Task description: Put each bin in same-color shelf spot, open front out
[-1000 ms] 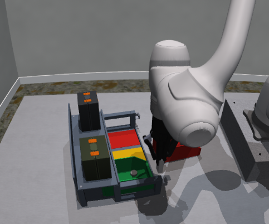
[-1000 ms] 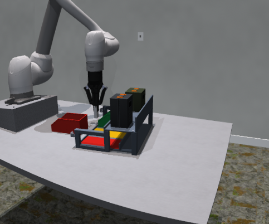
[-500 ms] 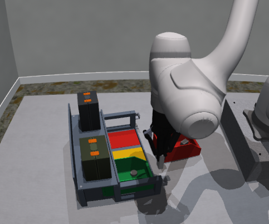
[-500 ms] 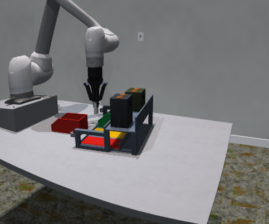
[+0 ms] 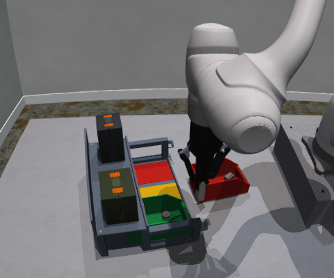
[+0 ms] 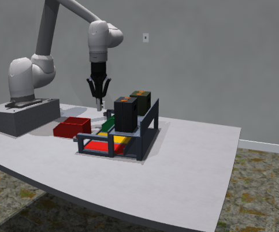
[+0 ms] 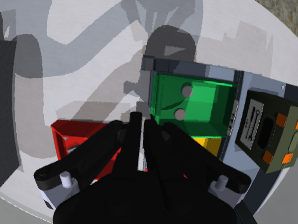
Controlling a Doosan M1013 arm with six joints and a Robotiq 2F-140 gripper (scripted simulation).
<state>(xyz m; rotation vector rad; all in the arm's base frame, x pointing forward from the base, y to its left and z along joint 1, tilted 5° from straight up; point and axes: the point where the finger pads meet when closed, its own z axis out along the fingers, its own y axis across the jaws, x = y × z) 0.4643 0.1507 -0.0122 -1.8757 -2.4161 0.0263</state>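
My gripper is now 80 mm past the red bin, 140 mm to the left of it and 90 mm above it. From my hand the other things lie so: green bin (110 mm ahead, 30 mm to the left, 90 mm below).
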